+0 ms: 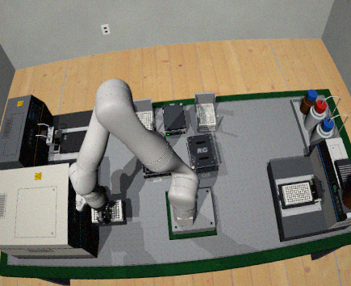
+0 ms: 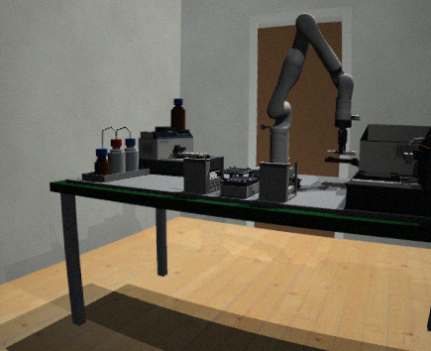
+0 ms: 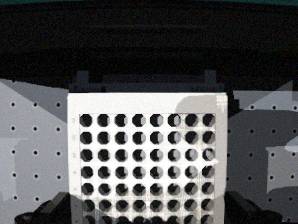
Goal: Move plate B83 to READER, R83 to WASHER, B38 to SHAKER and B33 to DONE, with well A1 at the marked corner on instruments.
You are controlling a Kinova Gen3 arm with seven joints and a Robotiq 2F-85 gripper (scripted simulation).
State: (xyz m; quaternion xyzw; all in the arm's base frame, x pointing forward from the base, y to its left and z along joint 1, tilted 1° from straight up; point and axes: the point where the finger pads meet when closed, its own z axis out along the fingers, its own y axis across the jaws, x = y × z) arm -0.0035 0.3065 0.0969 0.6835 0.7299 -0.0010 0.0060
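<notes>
My hand is 40 mm above the dark reader tray. Round my hand: N6 nest: 290 mm ahead, 180 mm to the right, 120 mm below; washer tray: 360 mm ahead, 190 mm to the left, 60 mm below; white reader housing: 290 mm to the left, 90 mm above, 20 mm behind.
</notes>
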